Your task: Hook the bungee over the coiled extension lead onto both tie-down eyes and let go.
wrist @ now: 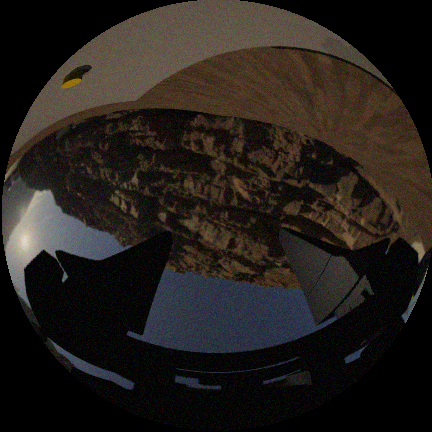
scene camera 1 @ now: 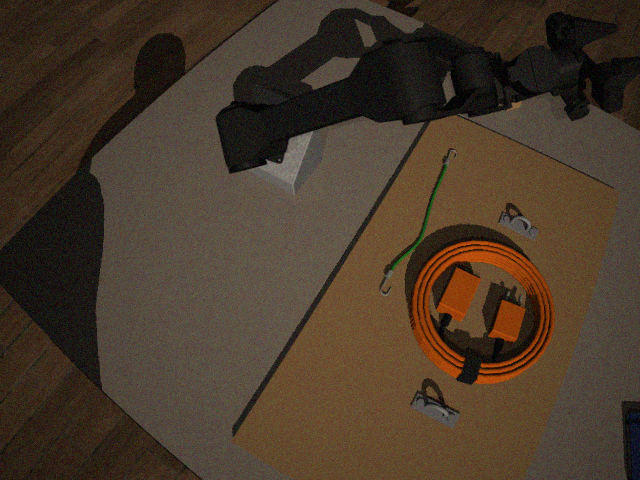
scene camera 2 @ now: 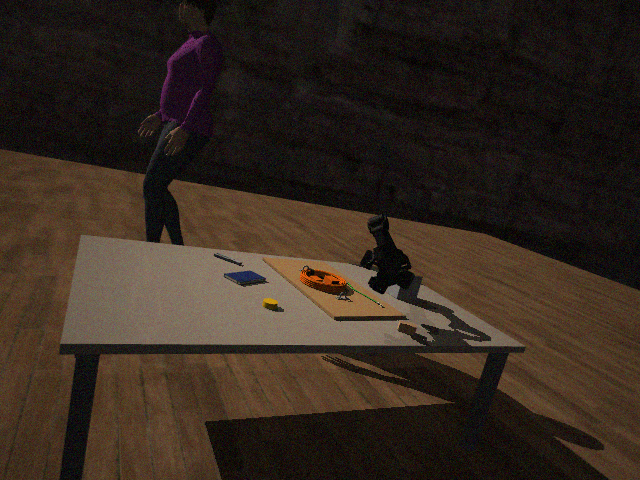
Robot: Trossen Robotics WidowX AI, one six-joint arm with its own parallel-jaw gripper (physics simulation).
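Places are measured from the arm's base along level axes (x left, y ahead, z down), in centimetres.
Where they show: gripper, fingertip midpoint: [wrist: 226, 234] [scene camera 1: 633, 42] [scene camera 2: 385, 266]; arm's base at its link origin: [scene camera 1: 268, 137].
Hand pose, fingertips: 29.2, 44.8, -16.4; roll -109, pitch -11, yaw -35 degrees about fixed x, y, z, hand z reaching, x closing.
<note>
Each offset is from my fingertips to the centre of the thing, as dx, dy, dz.
The green bungee @(-28.6, -20.1, +21.2) [scene camera 1: 426, 219] [scene camera 2: 364, 294] lies slightly bent on the board, left of the coil in scene camera 1. Its metal hooks, an upper hook @(-15.9, -19.5, +21.4) [scene camera 1: 451, 153] and a lower hook @(-41.2, -19.9, +21.4) [scene camera 1: 385, 285], lie apart from both eyes. The orange coiled lead @(-39.1, -6.8, +20.1) [scene camera 1: 546, 310] [scene camera 2: 310, 282] lies between the upper tie-down eye @(-23.4, -5.9, +20.3) [scene camera 1: 518, 223] and the lower tie-down eye @(-53.8, -7.3, +20.3) [scene camera 1: 435, 408]. My gripper [scene camera 1: 626, 44] [wrist: 226, 234] is open and empty, raised beyond the board's upper edge in scene camera 1. The wrist view shows no bungee, lead or eye.
The tan board [scene camera 1: 336, 361] [scene camera 2: 361, 317] bears the lead and eyes. A wooden block @(+3.2, -15.4, +21.3) [scene camera 2: 406, 326] lies near it. A yellow disc @(-20.0, +28.1, +21.9) [scene camera 2: 269, 303] [wrist: 72, 83], a blue book @(-45.3, +25.9, +22.2) [scene camera 2: 245, 277] and a dark rod @(-67.2, +24.1, +22.2) [scene camera 2: 227, 258] lie elsewhere. A person [scene camera 2: 191, 87] stands behind the table.
</note>
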